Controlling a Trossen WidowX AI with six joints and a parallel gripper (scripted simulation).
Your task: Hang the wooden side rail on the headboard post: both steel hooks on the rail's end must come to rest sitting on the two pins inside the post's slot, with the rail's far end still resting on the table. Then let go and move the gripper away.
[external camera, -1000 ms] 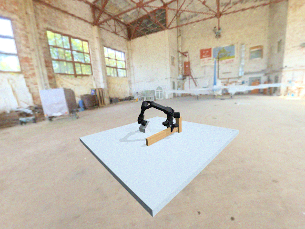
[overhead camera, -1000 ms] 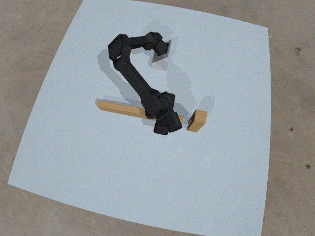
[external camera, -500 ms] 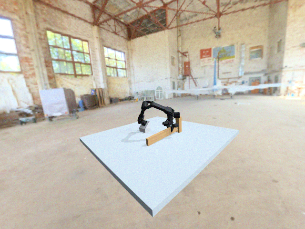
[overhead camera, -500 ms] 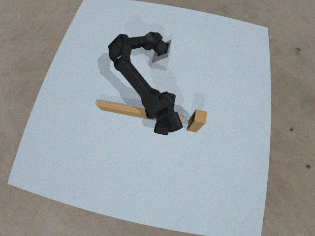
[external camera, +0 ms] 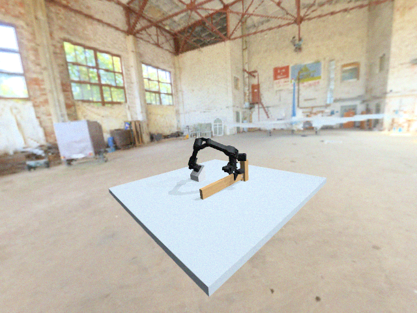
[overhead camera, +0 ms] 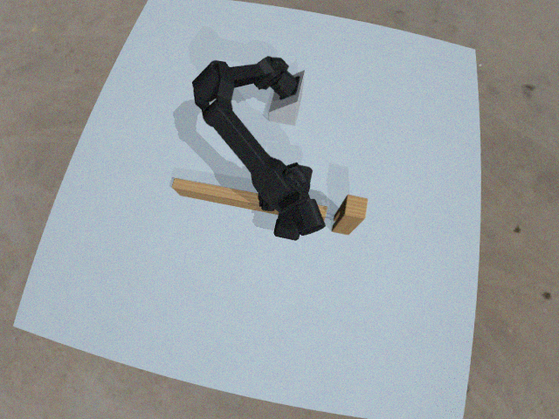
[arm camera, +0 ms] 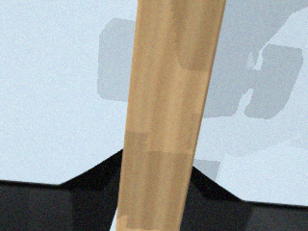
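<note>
The headboard post is 140 mm to the left of my gripper tip and 40 mm above it.
</note>
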